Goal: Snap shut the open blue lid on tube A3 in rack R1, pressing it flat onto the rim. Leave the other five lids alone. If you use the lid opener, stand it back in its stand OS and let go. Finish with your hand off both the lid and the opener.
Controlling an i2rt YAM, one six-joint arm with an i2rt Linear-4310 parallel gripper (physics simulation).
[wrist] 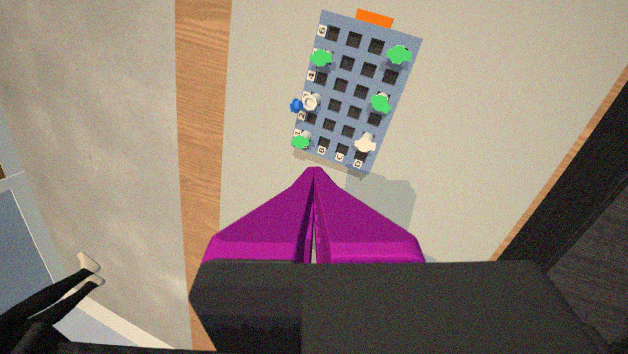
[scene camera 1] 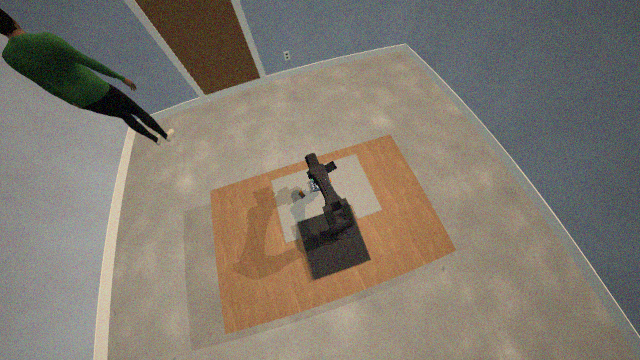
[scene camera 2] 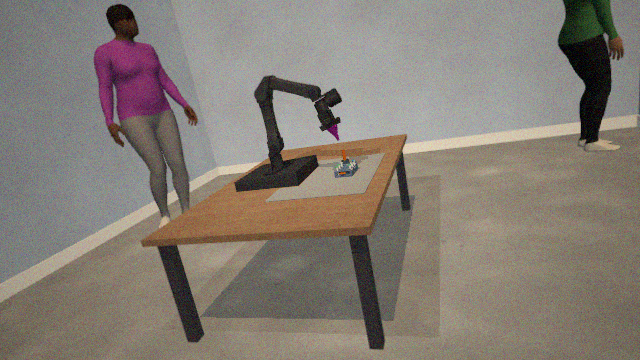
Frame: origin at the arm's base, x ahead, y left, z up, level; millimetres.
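Seen in the pictures: gripper, between the fingertips: (wrist: 314,177) (scene camera 2: 338,140); arm's base, origin of its link: (scene camera 1: 338,233) (scene camera 2: 278,169).
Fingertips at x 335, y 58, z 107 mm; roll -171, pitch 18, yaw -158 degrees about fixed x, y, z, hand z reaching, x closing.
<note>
Offsets run from my fingertips to a thing's top centre. "pt": to the spot under its first point. Level surfaces: height alone.
Rack R1 @(16 mm ahead, 12 mm right, 99 mm down) (scene camera 1: 314,186) (scene camera 2: 352,173) (wrist: 402,76) is a blue block with square holes on the mat. In the wrist view, the blue lid @(49 mm ahead, 9 mm left, 104 mm down) (wrist: 296,105) stands open beside the rim of white tube A3 @(pt 44 mm ahead, 6 mm left, 122 mm down) (wrist: 310,102), past the rack's left edge. Green lids (wrist: 321,57) (wrist: 399,54) (wrist: 381,103) (wrist: 300,141) and a white lid @(16 mm back, 17 mm left, 115 mm down) (wrist: 365,143) sit on the other tubes. My gripper (scene camera 2: 338,139) (wrist: 314,177) is shut and empty, high above the table; the arm hides its tips in scene camera 1. The orange opener @(44 mm back, 130 mm left, 78 mm down) (scene camera 2: 344,154) (scene camera 1: 301,193) stands upright in its stand near the rack.
The grey mat @(163 mm down) (scene camera 1: 367,192) (scene camera 2: 310,192) (wrist: 475,125) lies on the wooden table @(166 mm down) (scene camera 1: 410,210) (scene camera 2: 280,220) (wrist: 200,125). The black arm base (scene camera 1: 335,250) (scene camera 2: 275,179) stands at the mat's edge. People in green (scene camera 1: 55,70) (scene camera 2: 582,25) and purple (scene camera 2: 137,80) stand away from the table.
</note>
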